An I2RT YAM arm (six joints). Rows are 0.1 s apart.
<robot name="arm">
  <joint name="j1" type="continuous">
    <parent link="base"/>
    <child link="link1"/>
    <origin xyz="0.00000 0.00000 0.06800" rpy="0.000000 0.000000 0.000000"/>
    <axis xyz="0 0 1"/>
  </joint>
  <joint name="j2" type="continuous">
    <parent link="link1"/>
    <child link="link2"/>
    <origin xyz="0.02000 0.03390 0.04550" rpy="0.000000 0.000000 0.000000"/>
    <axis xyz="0 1 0"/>
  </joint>
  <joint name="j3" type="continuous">
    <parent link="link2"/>
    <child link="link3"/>
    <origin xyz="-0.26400 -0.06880 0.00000" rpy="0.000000 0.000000 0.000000"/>
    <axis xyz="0 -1 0"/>
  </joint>
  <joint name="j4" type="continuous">
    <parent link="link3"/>
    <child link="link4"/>
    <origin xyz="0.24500 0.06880 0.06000" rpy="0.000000 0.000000 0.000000"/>
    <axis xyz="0 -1 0"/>
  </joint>
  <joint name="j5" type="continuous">
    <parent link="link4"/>
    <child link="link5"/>
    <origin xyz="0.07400 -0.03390 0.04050" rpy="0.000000 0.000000 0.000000"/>
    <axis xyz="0 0 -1"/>
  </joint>
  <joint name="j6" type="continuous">
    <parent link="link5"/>
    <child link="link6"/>
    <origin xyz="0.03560 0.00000 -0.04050" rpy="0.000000 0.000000 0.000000"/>
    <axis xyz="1 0 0"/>
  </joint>
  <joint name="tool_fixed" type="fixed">
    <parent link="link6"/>
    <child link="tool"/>
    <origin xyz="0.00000 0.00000 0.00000" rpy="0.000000 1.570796 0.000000"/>
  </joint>
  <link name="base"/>
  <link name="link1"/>
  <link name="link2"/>
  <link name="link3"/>
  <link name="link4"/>
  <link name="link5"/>
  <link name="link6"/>
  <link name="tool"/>
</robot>
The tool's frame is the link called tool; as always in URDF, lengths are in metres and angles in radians. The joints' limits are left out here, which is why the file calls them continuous.
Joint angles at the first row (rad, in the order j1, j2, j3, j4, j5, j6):
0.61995, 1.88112, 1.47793, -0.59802, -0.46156, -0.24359
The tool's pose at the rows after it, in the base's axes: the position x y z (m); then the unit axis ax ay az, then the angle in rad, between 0 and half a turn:
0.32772 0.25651 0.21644 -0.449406 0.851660 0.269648 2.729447
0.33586 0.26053 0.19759 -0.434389 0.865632 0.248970 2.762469
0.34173 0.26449 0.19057 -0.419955 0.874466 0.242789 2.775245
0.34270 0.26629 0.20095 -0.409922 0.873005 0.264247 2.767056
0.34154 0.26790 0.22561 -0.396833 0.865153 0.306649 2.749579
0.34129 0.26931 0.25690 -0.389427 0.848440 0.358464 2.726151
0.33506 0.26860 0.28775 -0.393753 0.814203 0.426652 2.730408
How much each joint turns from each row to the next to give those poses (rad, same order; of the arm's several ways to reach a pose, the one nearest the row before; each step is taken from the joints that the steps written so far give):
0.00665, 0.06046, 0.01790, -0.00024, 0.00774, 0.02345
-0.00049, 0.06039, 0.01956, 0.00082, 0.04049, 0.02007
0.00074, 0.03580, 0.02680, -0.00128, 0.01680, 0.02899
-0.00054, -0.00969, 0.02073, -0.00353, -0.03441, 0.03184
-0.00055, -0.03296, 0.03550, -0.01189, -0.06992, 0.05173
-0.00334, -0.03072, 0.05837, -0.01466, -0.09002, 0.04848
-0.00206, -0.03941, 0.04109, -0.01167, -0.14037, 0.03756

